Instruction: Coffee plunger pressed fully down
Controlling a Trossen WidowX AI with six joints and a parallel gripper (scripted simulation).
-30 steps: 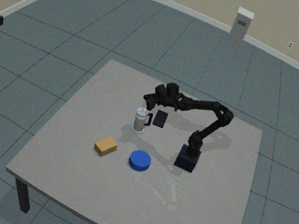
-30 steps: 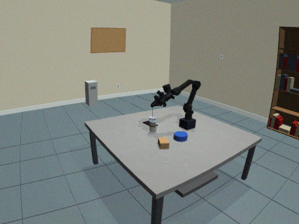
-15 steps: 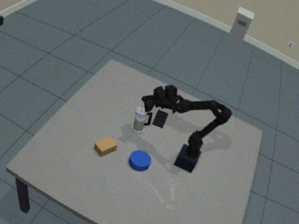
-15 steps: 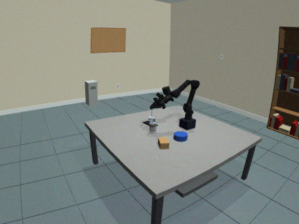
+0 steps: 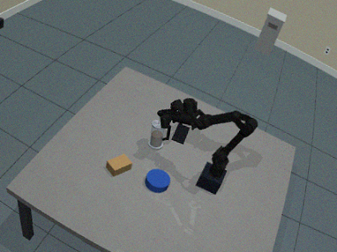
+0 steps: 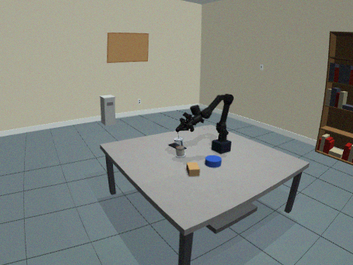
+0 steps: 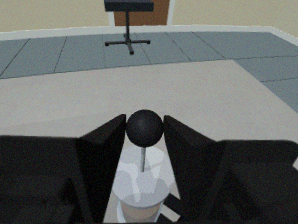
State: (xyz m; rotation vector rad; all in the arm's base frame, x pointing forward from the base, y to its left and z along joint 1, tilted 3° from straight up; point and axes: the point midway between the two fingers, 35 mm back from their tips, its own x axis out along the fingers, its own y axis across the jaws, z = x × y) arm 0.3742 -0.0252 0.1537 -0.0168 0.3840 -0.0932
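Right now the coffee press is 110 mm below my gripper tip, 30 mm behind it and 10 mm to the right of it. Round my gripper tip: flat black plate (210 mm below, 180 mm to the right, 100 mm behind); then tan block (290 mm to the left, 190 mm below, 10 mm ahead).
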